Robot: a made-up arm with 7 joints. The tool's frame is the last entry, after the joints.
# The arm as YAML. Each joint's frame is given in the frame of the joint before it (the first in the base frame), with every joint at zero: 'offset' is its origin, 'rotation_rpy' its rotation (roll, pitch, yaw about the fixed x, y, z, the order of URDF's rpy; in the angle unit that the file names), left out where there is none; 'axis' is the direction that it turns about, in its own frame. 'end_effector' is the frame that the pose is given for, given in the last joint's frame.
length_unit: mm
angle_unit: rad
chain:
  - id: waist
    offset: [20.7, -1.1, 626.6]
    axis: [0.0, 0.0, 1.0]
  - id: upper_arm
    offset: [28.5, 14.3, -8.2]
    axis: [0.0, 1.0, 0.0]
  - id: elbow
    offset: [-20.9, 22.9, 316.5]
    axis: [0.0, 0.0, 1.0]
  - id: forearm
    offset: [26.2, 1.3, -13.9]
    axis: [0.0, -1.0, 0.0]
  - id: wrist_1
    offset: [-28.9, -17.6, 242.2]
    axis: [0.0, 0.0, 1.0]
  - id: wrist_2
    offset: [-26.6, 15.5, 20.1]
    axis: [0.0, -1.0, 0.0]
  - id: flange
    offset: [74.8, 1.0, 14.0]
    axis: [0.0, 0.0, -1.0]
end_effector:
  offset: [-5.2, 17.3, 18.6]
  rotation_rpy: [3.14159, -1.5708, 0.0]
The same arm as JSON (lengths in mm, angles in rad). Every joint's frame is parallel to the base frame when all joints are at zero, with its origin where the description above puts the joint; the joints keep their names.
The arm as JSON. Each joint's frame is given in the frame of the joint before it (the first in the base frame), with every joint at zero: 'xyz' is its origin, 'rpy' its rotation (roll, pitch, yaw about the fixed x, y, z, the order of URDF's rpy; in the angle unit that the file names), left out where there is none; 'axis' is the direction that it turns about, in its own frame. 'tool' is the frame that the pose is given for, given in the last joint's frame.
{"units": {"length": "mm", "angle": "rad"}, "joints": [
  {"name": "waist", "type": "revolute", "origin": {"xyz": [20.7, -1.1, 626.6]}, "axis": "+z"},
  {"name": "upper_arm", "type": "revolute", "origin": {"xyz": [28.5, 14.3, -8.2]}, "axis": "+y"},
  {"name": "elbow", "type": "revolute", "origin": {"xyz": [-20.9, 22.9, 316.5]}, "axis": "+z"},
  {"name": "forearm", "type": "revolute", "origin": {"xyz": [26.2, 1.3, -13.9]}, "axis": "-y"},
  {"name": "wrist_1", "type": "revolute", "origin": {"xyz": [-28.9, -17.6, 242.2]}, "axis": "+z"},
  {"name": "wrist_2", "type": "revolute", "origin": {"xyz": [-26.6, 15.5, 20.1]}, "axis": "-y"},
  {"name": "flange", "type": "revolute", "origin": {"xyz": [74.8, 1.0, 14.0]}, "axis": "-z"}
], "tool": {"origin": {"xyz": [-5.2, 17.3, 18.6], "rpy": [3.1416, -1.5708, 0.0]}}}

